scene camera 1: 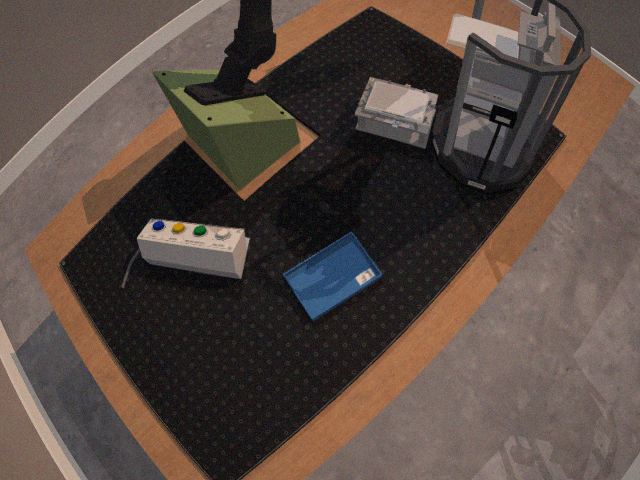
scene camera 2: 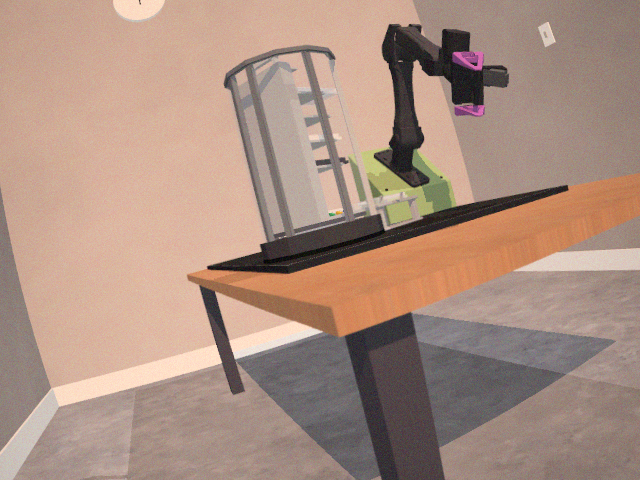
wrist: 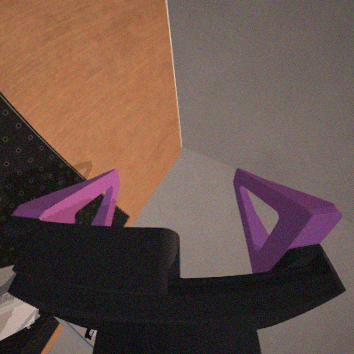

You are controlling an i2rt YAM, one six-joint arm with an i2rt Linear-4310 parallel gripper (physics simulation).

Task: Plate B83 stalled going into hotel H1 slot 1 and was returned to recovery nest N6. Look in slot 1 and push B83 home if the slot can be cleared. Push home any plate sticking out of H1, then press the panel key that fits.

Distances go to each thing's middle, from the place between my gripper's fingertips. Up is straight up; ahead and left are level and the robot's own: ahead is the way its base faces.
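Grey slotted rack tower (scene camera 2: 309, 186): 29 cm ahead of my hand, 25 cm to the right of it, 2 cm below it. Blue tray (scene camera 1: 336, 273): from my hand, a fair way ahead, far to the right and a fair way below.
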